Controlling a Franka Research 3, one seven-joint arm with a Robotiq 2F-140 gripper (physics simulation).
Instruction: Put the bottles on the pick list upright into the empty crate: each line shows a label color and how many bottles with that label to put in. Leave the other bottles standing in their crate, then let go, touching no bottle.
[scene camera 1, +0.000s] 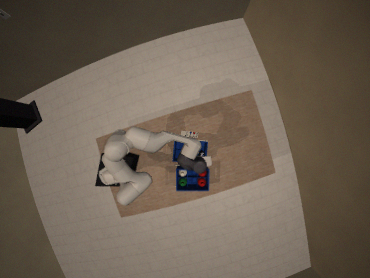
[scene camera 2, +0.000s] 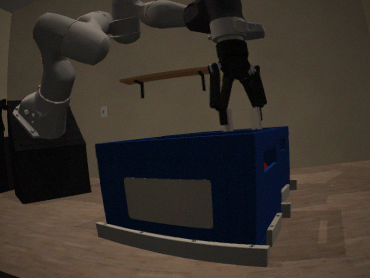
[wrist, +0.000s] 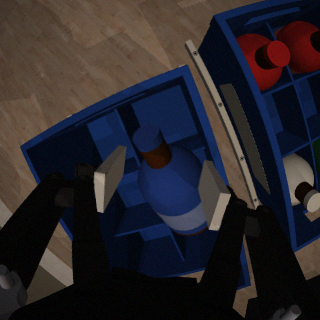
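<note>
My gripper (scene camera 2: 243, 120) (wrist: 162, 167) is open, fingertips near the crate rim height. In the wrist view its pads are on either side of a blue bottle (wrist: 172, 182), with a gap at the left; the right pad overlaps its edge, contact unclear. The bottle appears tilted across the dividers of one crate (scene camera 1: 174, 151) (wrist: 201, 111), neck to the upper left. The other crate (scene camera 1: 192, 190) (scene camera 2: 112, 162) (wrist: 272, 132) holds two red bottles (wrist: 257, 62) (wrist: 302, 45), a white bottle (scene camera 1: 183, 173) (wrist: 297, 175) and a green bottle (scene camera 1: 183, 183) (wrist: 316, 155). The pick list (scene camera 1: 189, 134) is too small to read.
Pale strips (scene camera 2: 185, 245) (wrist: 220, 107) run along the crates' sides, one in the narrow gap between them. The arm (scene camera 1: 150, 141) reaches over from the left. A wall shelf (scene camera 2: 167, 75) hangs in the background. The crates stand on a wooden table top (scene camera 1: 240, 125).
</note>
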